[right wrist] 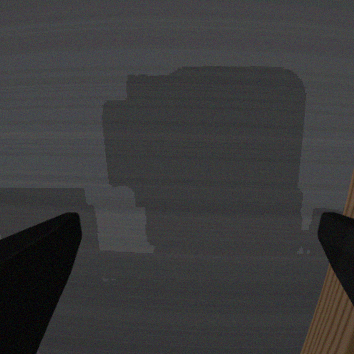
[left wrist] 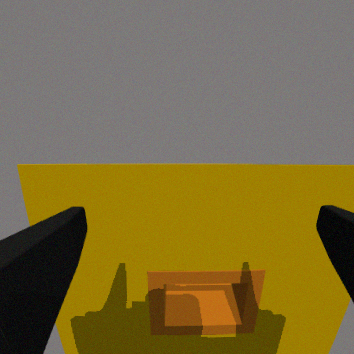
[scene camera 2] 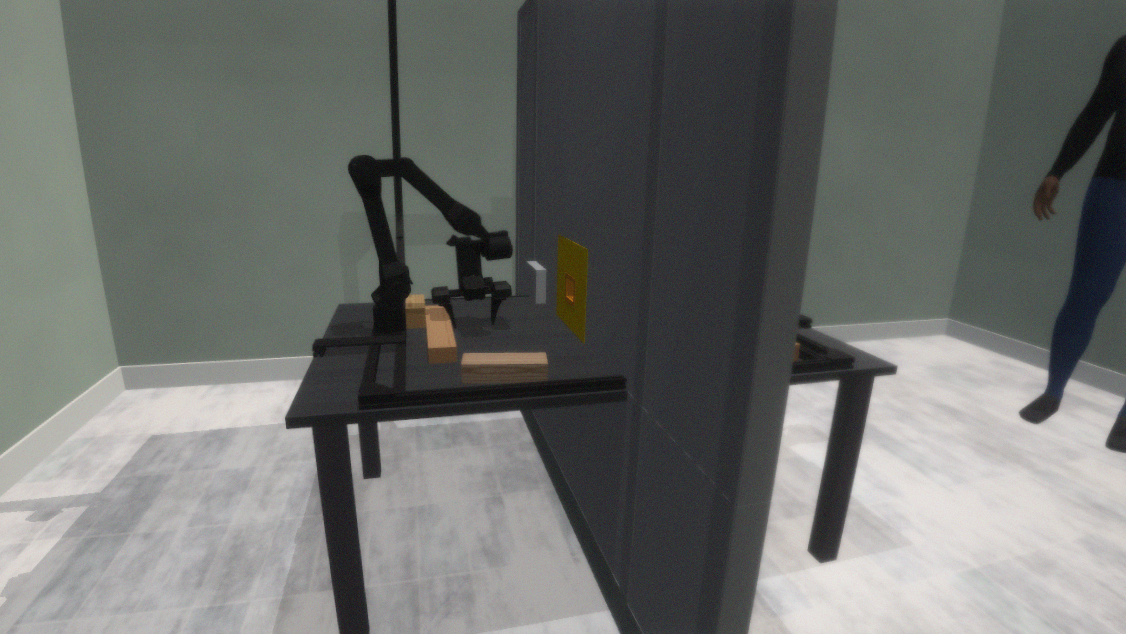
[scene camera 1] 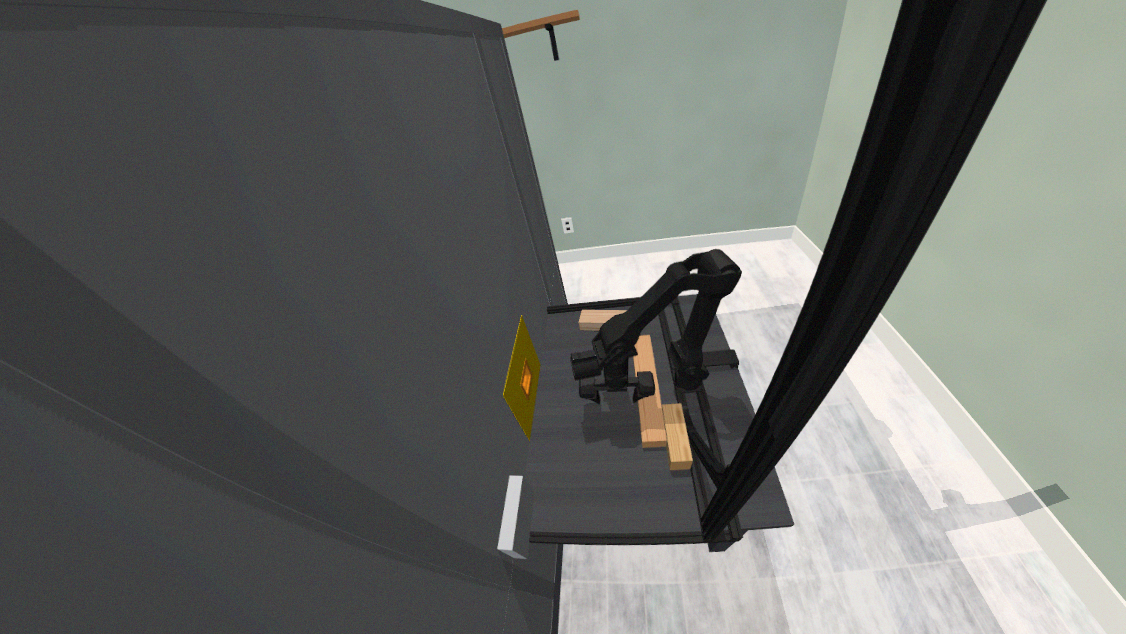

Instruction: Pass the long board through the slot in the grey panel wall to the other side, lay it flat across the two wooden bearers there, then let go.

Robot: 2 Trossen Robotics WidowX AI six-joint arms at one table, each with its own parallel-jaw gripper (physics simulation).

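Frame: origin at the left arm's base, x ahead, y left, z up, level; millimetres.
Where they show: left gripper, fingertip midpoint: (left wrist: 204, 217); right gripper, fingertip midpoint: (right wrist: 202, 224) (scene camera 2: 474, 326) (scene camera 1: 616, 402); right arm's base at its link origin: (scene camera 2: 388, 331) (scene camera 1: 688, 382).
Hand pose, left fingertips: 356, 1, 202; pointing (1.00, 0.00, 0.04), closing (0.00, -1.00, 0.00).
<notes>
Things, the pixels of their centre, and the offset from my left fingertips, as dx, dy, dz. "spot": a spot on its surface instead.
- long board at the middle of its body: (scene camera 2: 439, 330) (scene camera 1: 646, 385) +446, +3, -204
- short wooden bearer at the middle of its body: (scene camera 1: 675, 435) (scene camera 2: 415, 310) +497, -156, -196
- slot at a spot on its surface: (left wrist: 200, 277) spot: +74, -9, -92
- white block at a spot on its surface: (scene camera 1: 510, 515) spot: +142, -353, -121
- brown wood at the middle of its body: (scene camera 2: 768, 345) -259, +259, -199
The long board (scene camera 1: 650, 417) (scene camera 2: 440, 334) (right wrist: 327, 312) lies low over the table. A short wooden bearer (scene camera 1: 678, 441) (scene camera 2: 415, 312) is close beside one end of it. The other bearer (scene camera 1: 594, 318) (scene camera 2: 504, 367) lies near the opposite end; the arm partly hides that area in scene camera 1. The grey panel wall (scene camera 1: 315, 196) (scene camera 2: 693, 236) (left wrist: 175, 75) has a slot (scene camera 1: 526, 378) (scene camera 2: 569, 288) (left wrist: 200, 277) inside a yellow square. My right gripper (scene camera 1: 616, 399) (scene camera 2: 472, 323) (right wrist: 202, 224) is open and empty above the table, between board and wall. My left gripper (left wrist: 204, 217) is open, facing the slot.
A white block (scene camera 1: 510, 515) (scene camera 2: 537, 281) is on the wall beside the yellow square. A black post (scene camera 1: 835, 315) rises at the table corner. A small piece of brown wood (scene camera 2: 795, 352) shows past the wall at the right in scene camera 2.
</notes>
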